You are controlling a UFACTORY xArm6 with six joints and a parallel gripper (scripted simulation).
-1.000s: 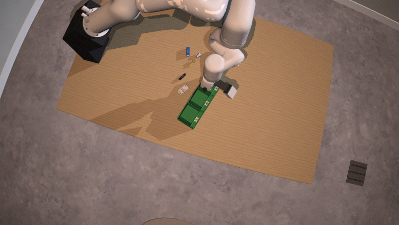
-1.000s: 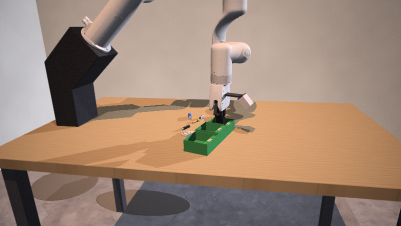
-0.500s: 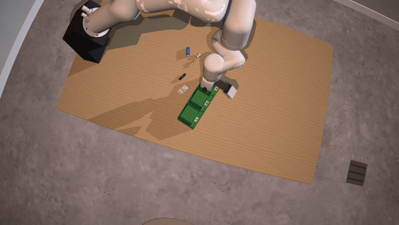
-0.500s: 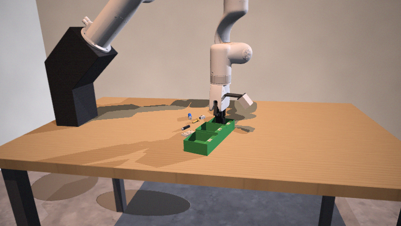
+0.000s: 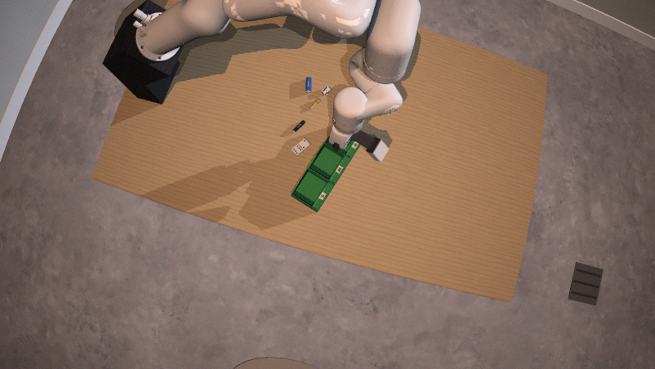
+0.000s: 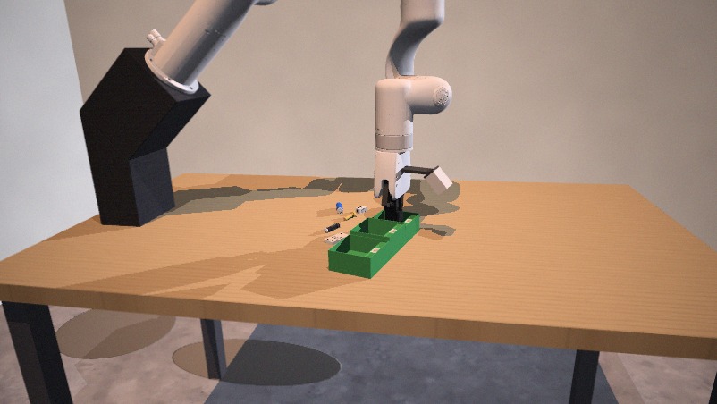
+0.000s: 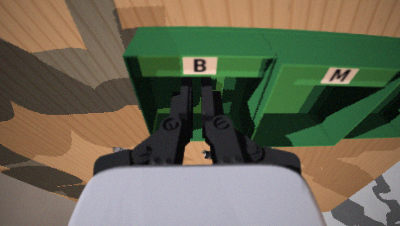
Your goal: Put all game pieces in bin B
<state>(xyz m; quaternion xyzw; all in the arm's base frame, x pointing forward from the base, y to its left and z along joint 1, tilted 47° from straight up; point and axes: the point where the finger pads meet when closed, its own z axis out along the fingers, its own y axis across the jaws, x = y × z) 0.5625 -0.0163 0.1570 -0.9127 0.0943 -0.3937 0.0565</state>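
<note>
My hand is 110 mm past the white domino, 60 mm to the left of it and 30 mm above it. From my hand the other things lie so: black cylinder 140 mm behind, 30 mm below; green three-compartment bin 20 mm behind, 80 mm to the right, 10 mm below; brass bolt 120 mm behind, 80 mm to the left, 30 mm below.
</note>
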